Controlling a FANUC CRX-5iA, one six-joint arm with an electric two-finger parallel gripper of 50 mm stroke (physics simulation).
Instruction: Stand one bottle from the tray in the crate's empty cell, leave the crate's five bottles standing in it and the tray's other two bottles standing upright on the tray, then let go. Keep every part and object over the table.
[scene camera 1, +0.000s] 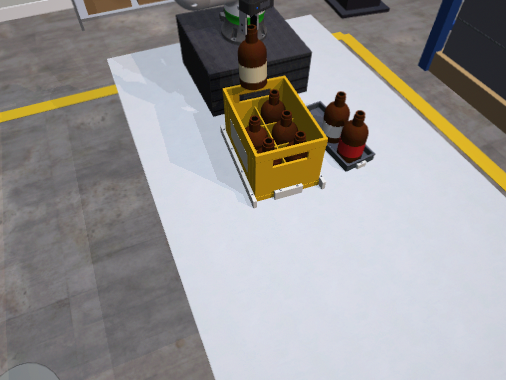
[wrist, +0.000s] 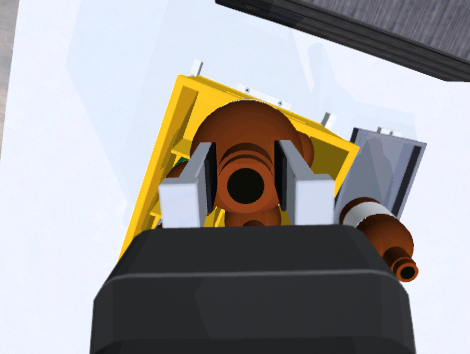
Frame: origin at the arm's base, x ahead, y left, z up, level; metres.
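Where they show: gripper, fingertip midpoint: (scene camera 1: 249, 30) (wrist: 245, 163).
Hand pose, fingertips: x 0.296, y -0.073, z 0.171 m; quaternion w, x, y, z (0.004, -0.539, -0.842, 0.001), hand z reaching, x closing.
After its pixels a point has its place.
My gripper (scene camera 1: 251, 22) {x 0.296, y -0.073, z 0.171 m} (wrist: 245, 163) {x 0.296, y -0.073, z 0.171 m} is shut on the neck of a brown bottle with a cream label (scene camera 1: 252, 74) {x 0.342, y -0.078, z 0.079 m} (wrist: 245, 122) {x 0.281, y -0.079, z 0.141 m}. The bottle hangs about upright over the back left part of the yellow crate (scene camera 1: 290, 176) {x 0.550, y -0.040, z -0.100 m} (wrist: 162, 145) {x 0.348, y -0.136, z 0.007 m}; its base shows near the height of the back rim, and its exact clearance is unclear. In the scene view the crate's five bottles stand in their cells, among them one at the back right (scene camera 1: 273, 111) {x 0.348, y -0.018, z -0.051 m}; the back left cell is partly hidden. A white-label bottle (scene camera 1: 336, 117) {x 0.411, y 0.150, z -0.063 m} (wrist: 387, 237) {x 0.364, y 0.151, z -0.050 m} and a red-label bottle (scene camera 1: 354, 135) {x 0.497, y 0.162, z -0.059 m} stand upright on the grey tray (scene camera 1: 316, 114) {x 0.277, y 0.161, z -0.162 m} (wrist: 382, 167) {x 0.296, y 0.156, z -0.162 m}.
The black robot base block (scene camera 1: 245, 50) (wrist: 390, 35) {x 0.165, y 0.029, z -0.025 m} stands close behind the crate. White locating strips (scene camera 1: 288, 191) {x 0.562, y -0.047, z -0.145 m} (wrist: 262, 95) {x 0.270, y -0.055, z -0.138 m} lie along the crate's foot. The tray is close to the crate's right side. The white table's left edge borders the grey floor.
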